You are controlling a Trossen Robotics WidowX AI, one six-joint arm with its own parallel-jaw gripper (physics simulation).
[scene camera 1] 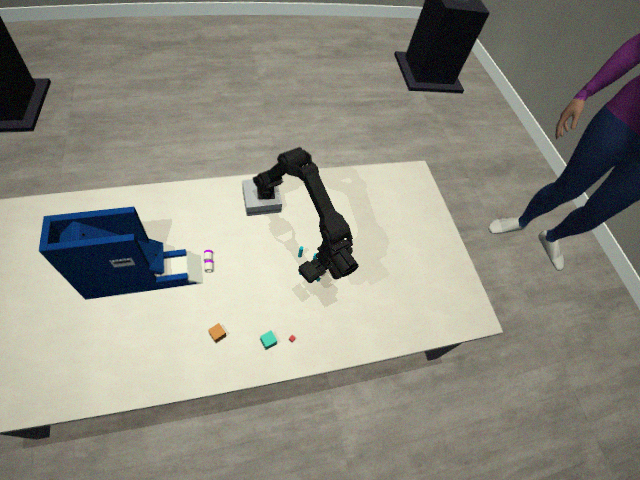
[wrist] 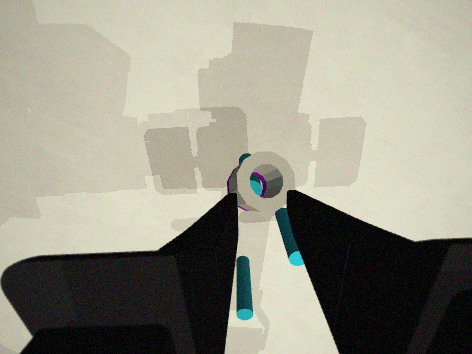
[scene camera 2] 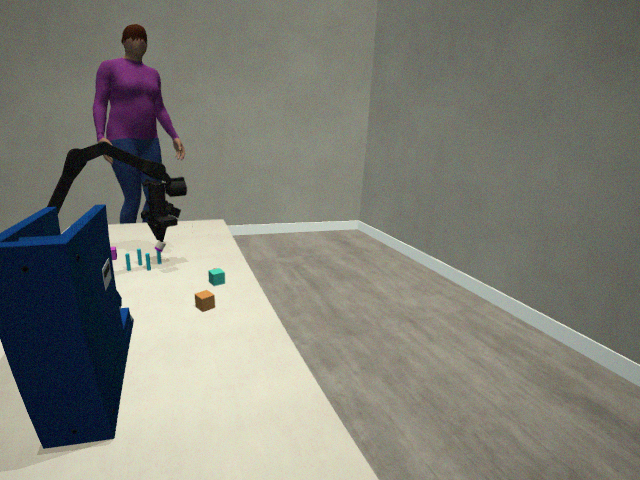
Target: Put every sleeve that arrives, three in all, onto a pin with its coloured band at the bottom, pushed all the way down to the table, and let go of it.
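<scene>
A white sleeve [scene camera 2: 160,244] [wrist: 266,157] sits tilted at the top of a teal pin [scene camera 2: 159,257] [wrist: 256,187], its purple band at the lower end. The pin's top shows through its bore in the wrist view. My gripper [scene camera 2: 160,240] [wrist: 261,200] is partly open, pointing down, with its fingertips close at the sleeve's upper end, not holding it. Other teal pins [scene camera 1: 300,251] [scene camera 2: 128,261] [wrist: 244,290] stand upright and bare nearby. A white shape with two purple bands [scene camera 1: 208,260], apparently two sleeves end to end, lies by the dispenser; part of it shows in scene camera 2 [scene camera 2: 113,253].
The blue dispenser [scene camera 1: 98,268] [scene camera 2: 31,320] stands left of the arm's grey base [scene camera 1: 262,204]. An orange cube [scene camera 1: 217,332] [scene camera 2: 204,300], a teal cube [scene camera 1: 268,339] [scene camera 2: 216,276] and a small red cube [scene camera 1: 292,338] lie near the front table edge. A person [scene camera 1: 594,170] [scene camera 2: 133,98] stands beyond the table end.
</scene>
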